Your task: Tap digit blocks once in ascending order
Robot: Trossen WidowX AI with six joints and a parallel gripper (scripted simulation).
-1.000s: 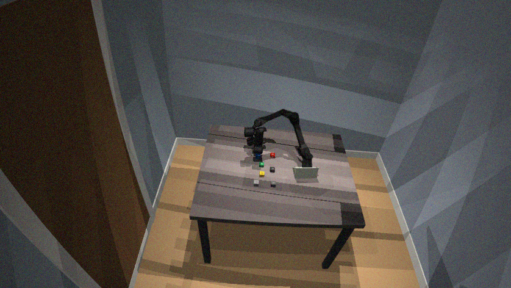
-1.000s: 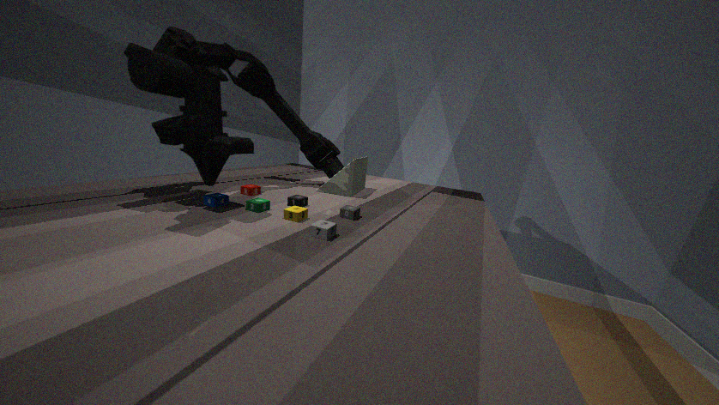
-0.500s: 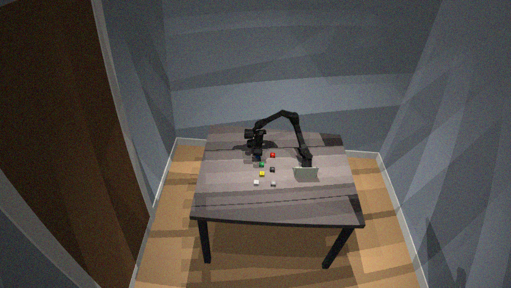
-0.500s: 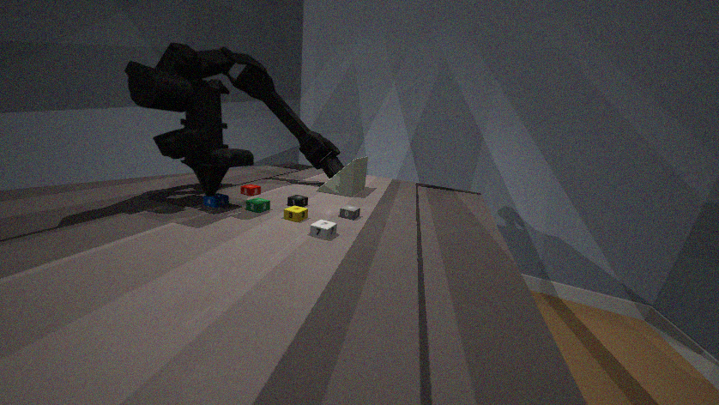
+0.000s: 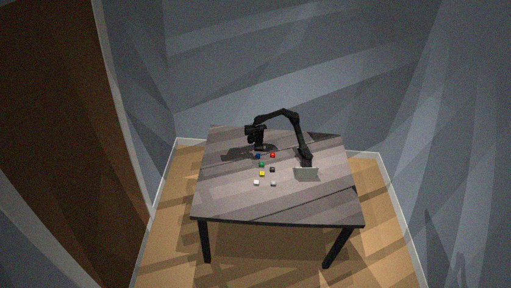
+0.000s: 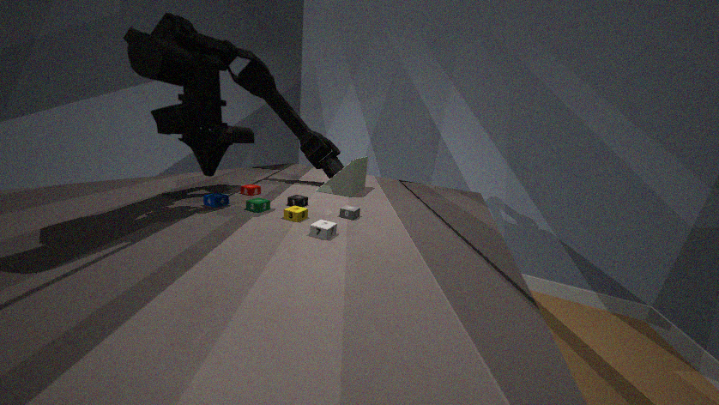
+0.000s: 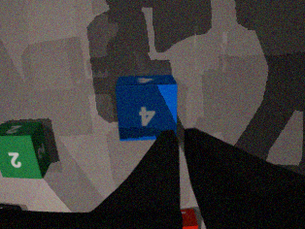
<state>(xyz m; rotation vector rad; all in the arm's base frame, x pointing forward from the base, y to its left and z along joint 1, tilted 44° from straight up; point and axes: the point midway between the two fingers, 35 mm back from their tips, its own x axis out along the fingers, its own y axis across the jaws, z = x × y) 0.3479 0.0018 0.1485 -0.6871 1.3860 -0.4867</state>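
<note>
Right now my gripper tip is 10 mm past the blue block, 10 mm to the right of it and 50 mm above it. Round my gripper tip: green block: 40 mm behind, 90 mm to the left, 50 mm below; red block: 110 mm behind, 10 mm to the right, 50 mm below; black block: 110 mm behind, 130 mm to the left, 50 mm below.
</note>
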